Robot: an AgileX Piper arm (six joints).
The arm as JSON. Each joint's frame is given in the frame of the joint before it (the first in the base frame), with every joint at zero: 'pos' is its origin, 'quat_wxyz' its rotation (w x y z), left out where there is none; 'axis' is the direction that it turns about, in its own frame. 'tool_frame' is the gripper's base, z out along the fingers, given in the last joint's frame.
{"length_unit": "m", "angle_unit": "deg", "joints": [
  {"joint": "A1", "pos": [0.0, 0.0, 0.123], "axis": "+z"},
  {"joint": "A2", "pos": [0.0, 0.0, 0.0], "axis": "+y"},
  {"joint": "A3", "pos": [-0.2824, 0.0, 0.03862], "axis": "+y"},
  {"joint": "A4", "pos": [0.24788, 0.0, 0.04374], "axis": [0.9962, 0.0, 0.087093]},
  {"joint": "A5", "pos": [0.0, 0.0, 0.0], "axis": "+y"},
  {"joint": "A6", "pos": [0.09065, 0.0, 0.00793], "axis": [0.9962, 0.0, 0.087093]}
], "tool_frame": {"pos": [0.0, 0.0, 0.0], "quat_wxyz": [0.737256, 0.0, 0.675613, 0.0]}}
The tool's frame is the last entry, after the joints.
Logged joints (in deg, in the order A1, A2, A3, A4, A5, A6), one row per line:
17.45, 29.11, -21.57, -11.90, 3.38, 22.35
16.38, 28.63, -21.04, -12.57, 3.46, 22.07
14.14, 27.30, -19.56, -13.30, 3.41, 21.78
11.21, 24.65, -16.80, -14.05, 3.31, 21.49
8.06, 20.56, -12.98, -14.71, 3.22, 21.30
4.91, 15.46, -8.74, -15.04, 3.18, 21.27
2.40, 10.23, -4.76, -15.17, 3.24, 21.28
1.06, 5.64, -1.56, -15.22, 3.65, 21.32
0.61, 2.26, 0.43, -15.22, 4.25, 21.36
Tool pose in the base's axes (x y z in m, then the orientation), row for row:
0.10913, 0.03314, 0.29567, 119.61, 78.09, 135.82
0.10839, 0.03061, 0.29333, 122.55, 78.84, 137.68
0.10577, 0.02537, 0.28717, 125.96, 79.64, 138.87
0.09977, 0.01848, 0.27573, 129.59, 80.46, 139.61
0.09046, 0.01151, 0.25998, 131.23, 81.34, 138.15
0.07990, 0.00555, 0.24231, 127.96, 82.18, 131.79
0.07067, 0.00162, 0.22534, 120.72, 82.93, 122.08
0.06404, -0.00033, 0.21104, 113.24, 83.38, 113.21
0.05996, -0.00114, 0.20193, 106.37, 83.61, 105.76
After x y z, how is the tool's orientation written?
As angles about the fixed x, y, z axes (roll, pitch, yaw), in degrees.
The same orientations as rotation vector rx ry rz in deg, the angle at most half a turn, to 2 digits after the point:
-5.35, 96.42, 20.45
-5.21, 96.45, 18.88
-4.16, 96.43, 16.40
-2.55, 96.34, 13.40
-0.59, 95.88, 10.41
1.73, 94.89, 7.81
3.71, 93.59, 5.86
4.83, 92.52, 4.78
5.32, 91.67, 4.36

